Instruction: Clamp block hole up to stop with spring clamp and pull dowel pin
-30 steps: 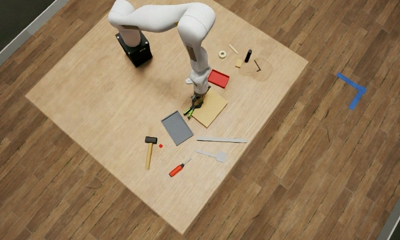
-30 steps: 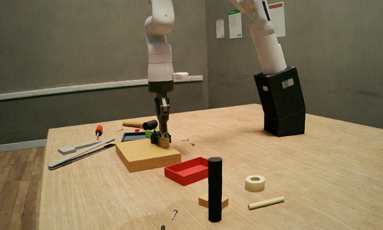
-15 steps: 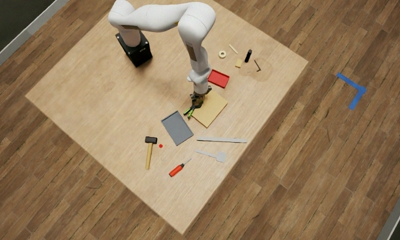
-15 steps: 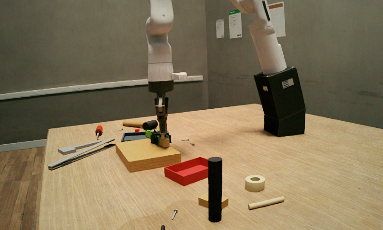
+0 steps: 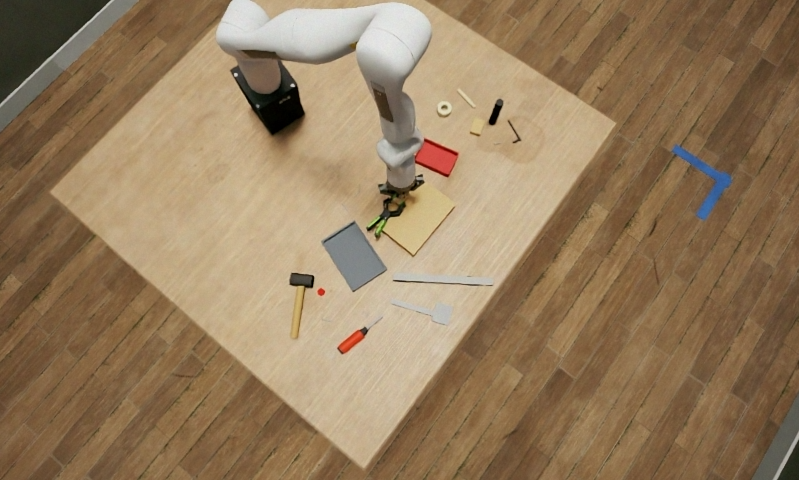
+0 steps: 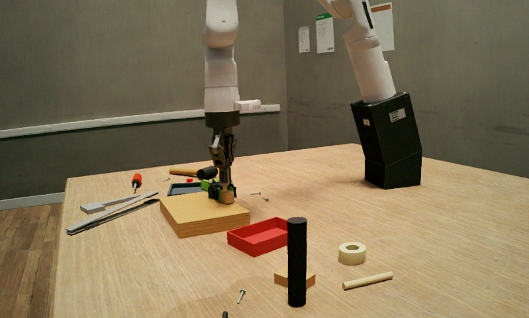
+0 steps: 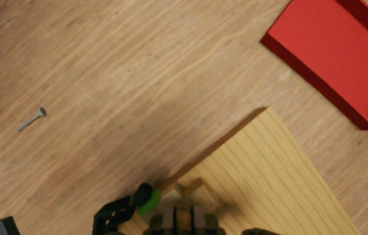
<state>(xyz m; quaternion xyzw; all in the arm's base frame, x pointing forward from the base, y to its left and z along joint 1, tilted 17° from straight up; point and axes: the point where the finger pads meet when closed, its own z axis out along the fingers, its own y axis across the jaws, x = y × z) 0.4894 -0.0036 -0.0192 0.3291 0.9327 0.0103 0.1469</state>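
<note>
Now: hand 20 mm above the dowel pin. The rest, counted from my hand: wooden block: 50 mm below; then tan bench board: 70 mm below, 60 mm ahead, 10 mm to the right; then red tray: 180 mm to the left, 80 mm below.
</note>
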